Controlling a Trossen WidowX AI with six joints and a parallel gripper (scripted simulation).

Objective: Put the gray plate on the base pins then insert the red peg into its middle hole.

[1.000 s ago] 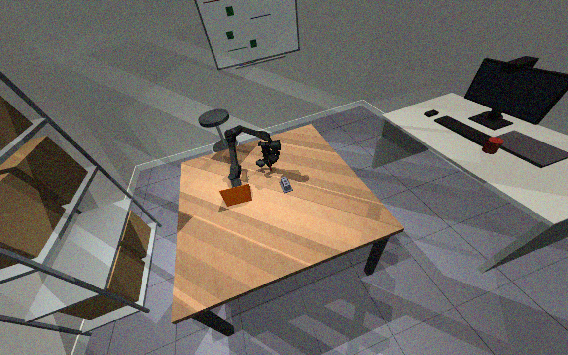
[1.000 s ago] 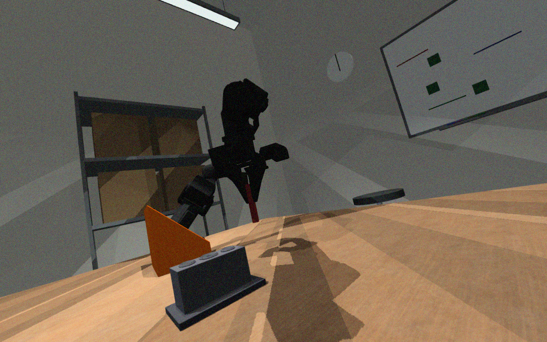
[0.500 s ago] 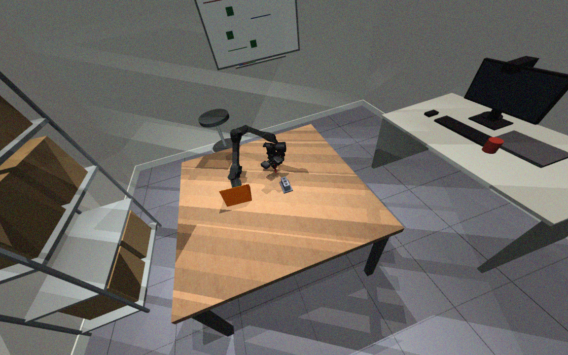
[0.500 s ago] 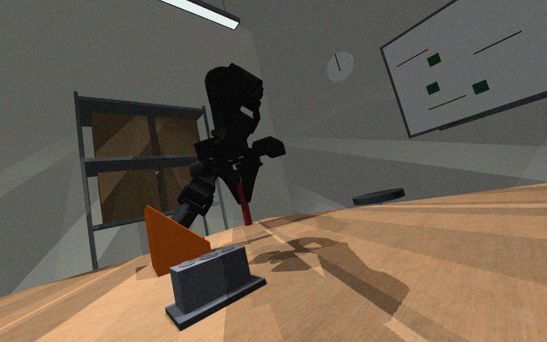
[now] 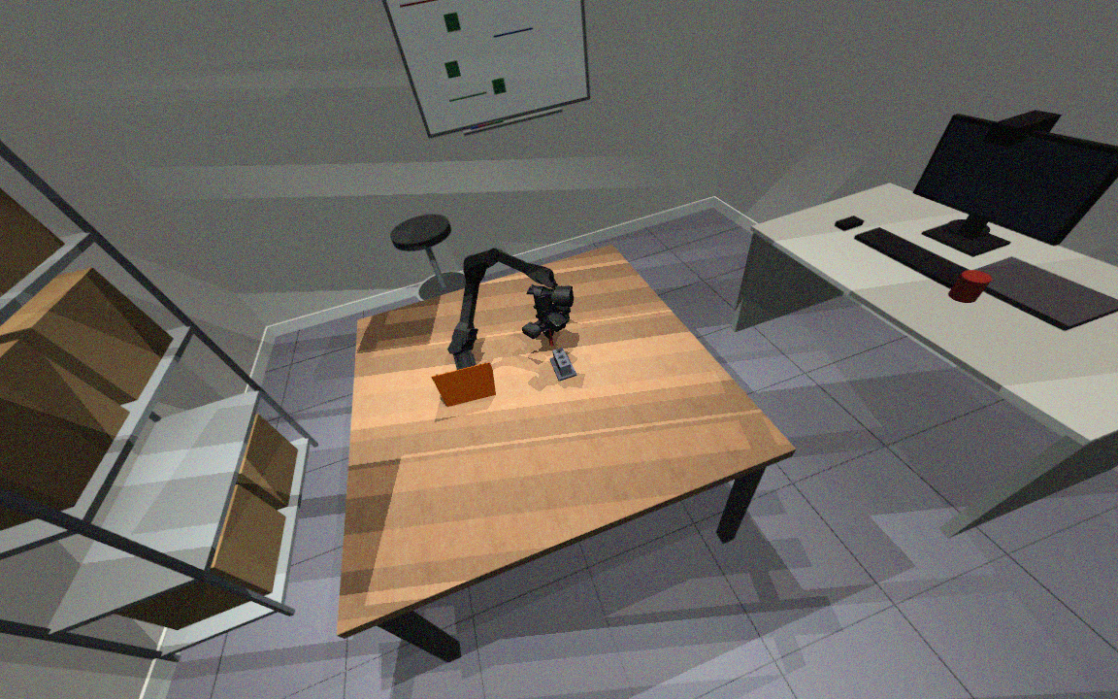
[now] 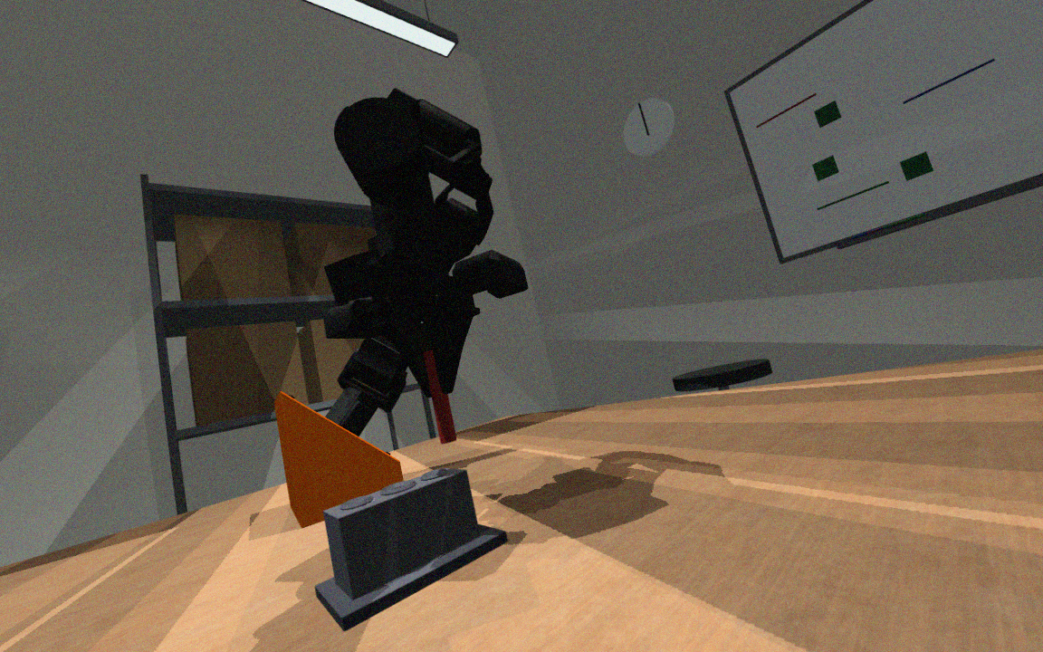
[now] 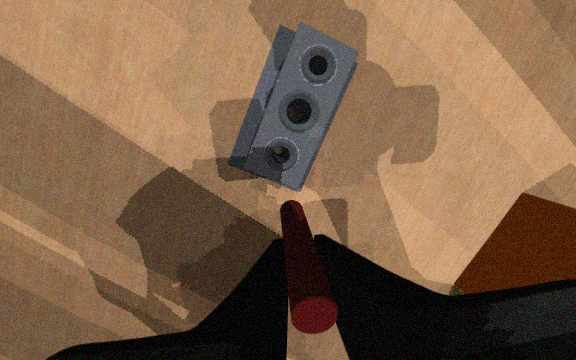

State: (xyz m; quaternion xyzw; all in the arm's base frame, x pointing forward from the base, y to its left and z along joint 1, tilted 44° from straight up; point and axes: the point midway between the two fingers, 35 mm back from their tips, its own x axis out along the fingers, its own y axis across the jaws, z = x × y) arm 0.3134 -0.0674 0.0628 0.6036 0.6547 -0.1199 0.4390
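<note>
My gripper tip is now 70 mm above the gray plate, 60 mm to the left of it and 10 mm short of it. From my gripper tip the other things lie so: base 110 mm below, 60 mm to the right, 10 mm ahead; then red peg right at my gripper tip.
</note>
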